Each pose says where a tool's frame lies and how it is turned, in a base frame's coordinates. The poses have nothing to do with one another.
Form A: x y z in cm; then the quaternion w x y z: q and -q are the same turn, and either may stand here.
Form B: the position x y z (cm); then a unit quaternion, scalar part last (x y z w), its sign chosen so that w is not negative. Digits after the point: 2 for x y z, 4 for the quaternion.
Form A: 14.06 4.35 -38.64 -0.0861 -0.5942 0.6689 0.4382
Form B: 14.06 4.35 -38.64 0.5942 -0.6689 -0.4382 0.0861
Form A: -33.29 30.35 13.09 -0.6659 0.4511 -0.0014 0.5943
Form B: -33.29 30.35 13.09 -0.4511 0.0014 -0.5943 0.6659
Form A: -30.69 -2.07 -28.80 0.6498 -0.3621 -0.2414 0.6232
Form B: -30.69 -2.07 -28.80 -0.3621 -0.2414 0.6232 0.6498
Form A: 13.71 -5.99 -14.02 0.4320 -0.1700 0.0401 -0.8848
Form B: 13.71 -5.99 -14.02 -0.1700 0.0401 -0.8848 0.4320
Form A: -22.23 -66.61 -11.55 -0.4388 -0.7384 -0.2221 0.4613
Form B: -22.23 -66.61 -11.55 0.7384 0.2221 -0.4613 0.4388
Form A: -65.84 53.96 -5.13 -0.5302 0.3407 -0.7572 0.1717
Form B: -65.84 53.96 -5.13 -0.3407 0.7572 -0.1717 0.5302
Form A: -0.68 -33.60 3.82 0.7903 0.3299 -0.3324 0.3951
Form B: -0.68 -33.60 3.82 0.3299 -0.3324 0.3951 0.7903
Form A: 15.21 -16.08 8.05 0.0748 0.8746 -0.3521 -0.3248
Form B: 15.21 -16.08 8.05 0.8746 -0.3521 -0.3248 0.0748
